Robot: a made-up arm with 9 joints.
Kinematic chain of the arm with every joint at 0, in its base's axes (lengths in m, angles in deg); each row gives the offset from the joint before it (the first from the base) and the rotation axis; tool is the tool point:
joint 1: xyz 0 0 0.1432 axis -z
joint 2: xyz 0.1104 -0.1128 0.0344 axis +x
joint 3: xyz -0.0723 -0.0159 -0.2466 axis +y
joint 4: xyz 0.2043 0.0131 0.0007 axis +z
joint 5: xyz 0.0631 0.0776 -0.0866 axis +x
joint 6: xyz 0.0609 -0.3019 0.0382 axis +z
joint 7: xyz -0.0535 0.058 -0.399 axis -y
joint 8: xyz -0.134 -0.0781 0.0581 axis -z
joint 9: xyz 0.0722 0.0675 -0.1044 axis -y
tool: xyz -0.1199 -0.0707 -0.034
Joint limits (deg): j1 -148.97..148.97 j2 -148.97..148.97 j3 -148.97..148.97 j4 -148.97..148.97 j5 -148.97..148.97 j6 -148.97..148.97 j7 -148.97..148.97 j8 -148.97..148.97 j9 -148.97..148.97
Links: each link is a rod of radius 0.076 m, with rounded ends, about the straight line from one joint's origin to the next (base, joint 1, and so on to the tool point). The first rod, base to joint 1, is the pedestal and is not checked.
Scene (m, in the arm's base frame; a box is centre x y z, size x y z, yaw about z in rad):
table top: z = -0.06
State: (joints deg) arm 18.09 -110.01 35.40 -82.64 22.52 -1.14 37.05 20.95 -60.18
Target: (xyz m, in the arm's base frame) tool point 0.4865 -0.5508 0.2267
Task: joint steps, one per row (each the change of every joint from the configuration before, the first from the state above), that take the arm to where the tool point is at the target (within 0.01 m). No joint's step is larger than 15 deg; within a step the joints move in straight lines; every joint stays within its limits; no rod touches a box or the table.
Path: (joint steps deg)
1: -13.33 1.97 -4.42 -1.05 -5.76 -2.18 -4.68 -0.04 -2.42
2: -13.33 1.97 -4.42 -1.05 -5.77 -2.18 -4.68 -0.05 -2.42
3: -13.33 1.97 -4.42 -1.05 -5.76 -2.19 -4.67 -0.04 -2.43
4: -13.33 1.98 -4.42 -1.04 -5.77 -2.18 -4.68 -0.05 -2.42
5: -13.32 1.97 -4.42 -1.05 -5.76 -2.18 -4.68 -0.04 -2.42

